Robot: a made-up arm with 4 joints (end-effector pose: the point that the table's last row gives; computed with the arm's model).
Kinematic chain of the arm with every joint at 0, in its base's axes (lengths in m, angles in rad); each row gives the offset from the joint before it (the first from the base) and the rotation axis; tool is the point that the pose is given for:
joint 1: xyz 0 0 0.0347 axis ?
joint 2: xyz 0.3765 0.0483 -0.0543 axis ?
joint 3: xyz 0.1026 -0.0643 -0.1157 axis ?
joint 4: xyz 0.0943 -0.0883 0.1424 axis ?
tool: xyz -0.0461 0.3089 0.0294
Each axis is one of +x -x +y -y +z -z.
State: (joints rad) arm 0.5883 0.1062 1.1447 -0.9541
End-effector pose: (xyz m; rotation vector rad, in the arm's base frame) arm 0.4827 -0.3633 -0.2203 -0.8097 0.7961 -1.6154
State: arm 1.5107 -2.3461 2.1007 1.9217
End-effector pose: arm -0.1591 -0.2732 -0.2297 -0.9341 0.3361 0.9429
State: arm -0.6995 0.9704 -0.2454 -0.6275
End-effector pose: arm 0.3635 0.3172 -0.1934 -1.5598 -0.5176 0.8095
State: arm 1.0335 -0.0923 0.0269 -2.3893
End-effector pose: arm 0.0163 -0.5948 -0.2577 -2.0337 1.1935 -0.5332
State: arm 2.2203 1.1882 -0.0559 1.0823
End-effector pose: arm -0.0571 -0.6165 0.1261 -0.0020 0.1447 -2.1937
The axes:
joint 1: -z
joint 2: -x
joint 3: -z
joint 4: +x

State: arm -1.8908 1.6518 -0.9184 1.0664
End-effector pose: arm -0.4919 0.3430 -0.0402 -1.2561 0.1099 1.8748
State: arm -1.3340 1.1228 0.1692 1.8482
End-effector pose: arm -0.0940 0.5296 0.3612 0.7246 0.3351 1.2535
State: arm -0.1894 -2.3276 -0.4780 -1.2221
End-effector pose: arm 0.4482 0.3244 0.1528 1.1249 -0.3876 0.0646
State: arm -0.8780 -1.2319 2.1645 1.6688
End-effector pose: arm 0.4193 0.0804 0.0702 1.2625 0.0623 -1.8979
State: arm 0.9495 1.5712 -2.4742 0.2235
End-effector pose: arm 0.3225 -0.1547 0.1769 0.3773 1.8169 0.9858
